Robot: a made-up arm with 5 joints.
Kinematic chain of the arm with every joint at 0, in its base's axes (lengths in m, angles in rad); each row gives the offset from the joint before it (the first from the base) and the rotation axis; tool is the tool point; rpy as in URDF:
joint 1: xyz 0.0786 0 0.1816 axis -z
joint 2: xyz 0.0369 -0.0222 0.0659 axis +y
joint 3: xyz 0.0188 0 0.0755 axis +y
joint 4: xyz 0.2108 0 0.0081 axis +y
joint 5: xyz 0.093 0.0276 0 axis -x
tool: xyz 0 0 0 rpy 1.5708 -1.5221 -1.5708
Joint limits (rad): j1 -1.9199..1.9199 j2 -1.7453..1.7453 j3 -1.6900..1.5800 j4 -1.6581..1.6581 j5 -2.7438..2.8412
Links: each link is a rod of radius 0.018 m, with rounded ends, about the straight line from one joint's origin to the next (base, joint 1, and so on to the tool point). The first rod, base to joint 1, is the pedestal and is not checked.
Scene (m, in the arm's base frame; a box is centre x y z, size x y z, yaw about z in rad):
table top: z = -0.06
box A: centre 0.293 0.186 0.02 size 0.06 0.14 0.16 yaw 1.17
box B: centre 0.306 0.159 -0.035 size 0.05 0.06 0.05 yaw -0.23
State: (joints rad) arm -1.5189 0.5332 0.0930 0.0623 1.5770
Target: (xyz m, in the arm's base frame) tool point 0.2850 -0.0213 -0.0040
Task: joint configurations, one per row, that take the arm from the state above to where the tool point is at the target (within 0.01 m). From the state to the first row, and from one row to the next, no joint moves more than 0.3 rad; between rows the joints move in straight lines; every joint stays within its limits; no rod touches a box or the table.
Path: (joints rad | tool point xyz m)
1: -1.2806 0.3668 0.1786 0.0835 1.6705 | 0.1710 0.3284 0.1541
2: -1.0424 0.2004 0.2643 0.1046 1.7640 | 0.2457 0.2970 0.1804
3: -0.8041 0.0340 0.3499 0.1258 1.8574 | 0.3091 0.2471 0.2055
4: -0.5659 -0.1324 0.4356 0.1470 1.9509 | 0.3567 0.1831 0.2291
5: -0.3922 0.1181 0.4141 0.1423 1.8574 | 0.3749 0.1284 0.1622
6: -0.2185 0.3687 0.3927 0.1377 1.7640 | 0.3681 0.0698 0.0988
7: -0.0448 0.6192 0.3712 0.1330 1.6705 | 0.3367 0.0170 0.0424
8: 0.1289 0.8697 0.3498 0.1284 1.5770 | 0.2850 -0.0213 -0.0040

